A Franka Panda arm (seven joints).
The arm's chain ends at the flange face. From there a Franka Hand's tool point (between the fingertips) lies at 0.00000 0.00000 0.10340 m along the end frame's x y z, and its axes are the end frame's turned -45 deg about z.
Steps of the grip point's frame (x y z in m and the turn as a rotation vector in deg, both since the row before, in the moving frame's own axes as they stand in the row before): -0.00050 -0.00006 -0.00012 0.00 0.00 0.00; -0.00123 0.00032 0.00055 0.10 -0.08 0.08; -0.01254 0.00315 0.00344 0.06 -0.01 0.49; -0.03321 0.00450 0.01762 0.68 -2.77 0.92; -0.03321 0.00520 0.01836 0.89 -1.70 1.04
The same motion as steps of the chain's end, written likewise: -0.00040 0.00031 -0.00012 0.00 0.00 0.00; -0.00041 0.00112 0.00055 0.01 -0.13 0.08; -0.00655 0.01116 0.00344 0.04 -0.05 0.49; -0.01588 0.02403 0.01775 -1.48 -2.44 0.92; -0.01649 0.02616 0.01842 -0.57 -1.83 1.04
